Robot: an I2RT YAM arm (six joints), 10 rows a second.
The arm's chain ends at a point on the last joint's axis. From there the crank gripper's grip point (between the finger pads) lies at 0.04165 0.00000 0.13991 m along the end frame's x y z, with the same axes.
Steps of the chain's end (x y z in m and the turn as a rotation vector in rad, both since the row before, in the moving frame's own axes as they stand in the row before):
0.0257, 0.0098, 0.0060, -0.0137, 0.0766, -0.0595
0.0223, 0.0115, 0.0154, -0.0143, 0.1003, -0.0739
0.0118, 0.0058, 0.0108, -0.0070, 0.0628, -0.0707
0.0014, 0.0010, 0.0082, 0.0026, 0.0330, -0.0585
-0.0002, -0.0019, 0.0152, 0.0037, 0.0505, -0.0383
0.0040, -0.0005, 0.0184, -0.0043, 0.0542, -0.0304
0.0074, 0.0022, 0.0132, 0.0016, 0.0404, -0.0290
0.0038, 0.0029, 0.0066, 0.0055, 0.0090, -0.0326
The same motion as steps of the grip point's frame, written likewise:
0.0363, 0.0089, 0.0024, -0.0137, 0.0766, -0.0595
0.0360, 0.0099, 0.0105, -0.0143, 0.1003, -0.0739
0.0204, 0.0035, 0.0079, -0.0070, 0.0628, -0.0707
0.0059, -0.0019, 0.0067, 0.0026, 0.0330, -0.0585
0.0068, -0.0041, 0.0129, 0.0037, 0.0505, -0.0383
0.0115, -0.0013, 0.0159, -0.0043, 0.0542, -0.0304
0.0130, 0.0007, 0.0114, 0.0016, 0.0404, -0.0290
0.0050, 0.0008, 0.0062, 0.0055, 0.0090, -0.0326

